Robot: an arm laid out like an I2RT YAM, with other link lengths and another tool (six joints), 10 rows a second.
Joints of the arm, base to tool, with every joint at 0 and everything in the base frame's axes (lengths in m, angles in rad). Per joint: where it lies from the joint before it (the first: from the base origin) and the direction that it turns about. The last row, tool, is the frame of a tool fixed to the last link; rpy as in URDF.
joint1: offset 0 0 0.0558 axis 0 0 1
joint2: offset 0.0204 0.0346 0.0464 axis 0 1 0
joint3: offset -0.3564 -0.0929 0 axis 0 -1 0
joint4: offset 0.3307 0.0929 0.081 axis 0 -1 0
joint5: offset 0.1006 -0.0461 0.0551 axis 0 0 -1
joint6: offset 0.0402 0 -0.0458 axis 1 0 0
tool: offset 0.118 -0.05 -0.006 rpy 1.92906 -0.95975 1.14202
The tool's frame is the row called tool.
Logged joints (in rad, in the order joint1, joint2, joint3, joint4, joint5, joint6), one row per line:
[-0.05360, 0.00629, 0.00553, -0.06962, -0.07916, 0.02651]
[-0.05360, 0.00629, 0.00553, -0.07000, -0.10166, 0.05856]
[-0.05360, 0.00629, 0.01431, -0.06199, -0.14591, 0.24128]
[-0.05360, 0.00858, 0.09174, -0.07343, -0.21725, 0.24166]
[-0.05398, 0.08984, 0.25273, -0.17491, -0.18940, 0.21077]
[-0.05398, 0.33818, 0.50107, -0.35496, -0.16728, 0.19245]
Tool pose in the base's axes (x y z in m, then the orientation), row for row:
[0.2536, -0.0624, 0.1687, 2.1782, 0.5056, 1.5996]
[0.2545, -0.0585, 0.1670, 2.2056, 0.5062, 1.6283]
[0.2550, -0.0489, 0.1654, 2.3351, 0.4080, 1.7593]
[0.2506, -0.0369, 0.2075, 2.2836, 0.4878, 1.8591]
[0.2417, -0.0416, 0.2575, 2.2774, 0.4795, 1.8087]
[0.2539, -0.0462, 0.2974, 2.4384, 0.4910, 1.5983]
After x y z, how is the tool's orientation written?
As a rotation vector, in radians.
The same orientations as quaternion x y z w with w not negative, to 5 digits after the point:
[0.77707, 0.18037, 0.57066, 0.19487]
[0.77880, 0.17874, 0.57495, 0.17594]
[0.78747, 0.13759, 0.59329, 0.09466]
[0.76273, 0.16293, 0.62094, 0.07832]
[0.76902, 0.16191, 0.61075, 0.09688]
[0.82121, 0.16536, 0.53828, 0.09237]

